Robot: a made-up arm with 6 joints. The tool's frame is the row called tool.
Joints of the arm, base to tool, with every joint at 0 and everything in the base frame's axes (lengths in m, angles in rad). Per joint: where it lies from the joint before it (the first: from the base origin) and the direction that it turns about. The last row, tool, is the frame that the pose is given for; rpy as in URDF.
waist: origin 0 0 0.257 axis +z
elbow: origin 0 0 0 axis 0 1 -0.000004
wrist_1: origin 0.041 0 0.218 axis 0 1 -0.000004
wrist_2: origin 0.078 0 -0.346 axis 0 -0.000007 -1
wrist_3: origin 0 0 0 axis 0 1 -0.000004
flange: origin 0.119 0 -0.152 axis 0 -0.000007 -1
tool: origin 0 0 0 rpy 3.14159 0 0
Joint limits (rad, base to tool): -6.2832..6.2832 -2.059..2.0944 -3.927..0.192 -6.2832..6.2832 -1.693..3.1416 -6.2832..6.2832
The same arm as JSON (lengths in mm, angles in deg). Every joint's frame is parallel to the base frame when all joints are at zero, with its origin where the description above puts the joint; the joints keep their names.
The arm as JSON. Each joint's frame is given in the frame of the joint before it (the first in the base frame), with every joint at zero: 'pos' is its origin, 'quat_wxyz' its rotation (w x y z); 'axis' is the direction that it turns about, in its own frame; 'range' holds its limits. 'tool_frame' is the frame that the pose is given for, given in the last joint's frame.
{
  "length_unit": "mm",
  "angle_unit": "deg",
  "joints": [
    {
      "joint": "waist",
      "pos": [
        0.0,
        0.0,
        257.0
      ],
      "quat_wxyz": [
        1.0,
        0.0,
        0.0,
        0.0
      ],
      "axis": [
        0.0,
        0.0,
        1.0
      ],
      "range": [
        -360.0,
        360.0
      ]
    },
    {
      "joint": "elbow",
      "pos": [
        0.0,
        0.0,
        0.0
      ],
      "quat_wxyz": [
        1.0,
        0.0,
        0.0,
        0.0
      ],
      "axis": [
        0.0,
        1.0,
        0.0
      ],
      "range": [
        -117.97,
        120.0
      ]
    },
    {
      "joint": "wrist_1",
      "pos": [
        41.0,
        0.0,
        218.0
      ],
      "quat_wxyz": [
        1.0,
        0.0,
        0.0,
        0.0
      ],
      "axis": [
        0.0,
        1.0,
        0.0
      ],
      "range": [
        -225.0,
        11.0
      ]
    },
    {
      "joint": "wrist_2",
      "pos": [
        78.0,
        0.0,
        -346.0
      ],
      "quat_wxyz": [
        1.0,
        0.0,
        0.0,
        0.0
      ],
      "axis": [
        0.0,
        0.0,
        -1.0
      ],
      "range": [
        -360.0,
        360.0
      ]
    },
    {
      "joint": "wrist_3",
      "pos": [
        0.0,
        0.0,
        0.0
      ],
      "quat_wxyz": [
        1.0,
        0.0,
        0.0,
        0.0
      ],
      "axis": [
        0.0,
        1.0,
        0.0
      ],
      "range": [
        -97.0,
        180.0
      ]
    },
    {
      "joint": "flange",
      "pos": [
        119.0,
        0.0,
        -152.0
      ],
      "quat_wxyz": [
        1.0,
        0.0,
        0.0,
        0.0
      ],
      "axis": [
        0.0,
        0.0,
        -1.0
      ],
      "range": [
        -360.0,
        360.0
      ]
    }
  ],
  "tool_frame": {
    "pos": [
      0.0,
      0.0,
      0.0
    ],
    "quat_wxyz": [
      0.000001,
      1.000004,
      0.0,
      0.0
    ]
  }
}

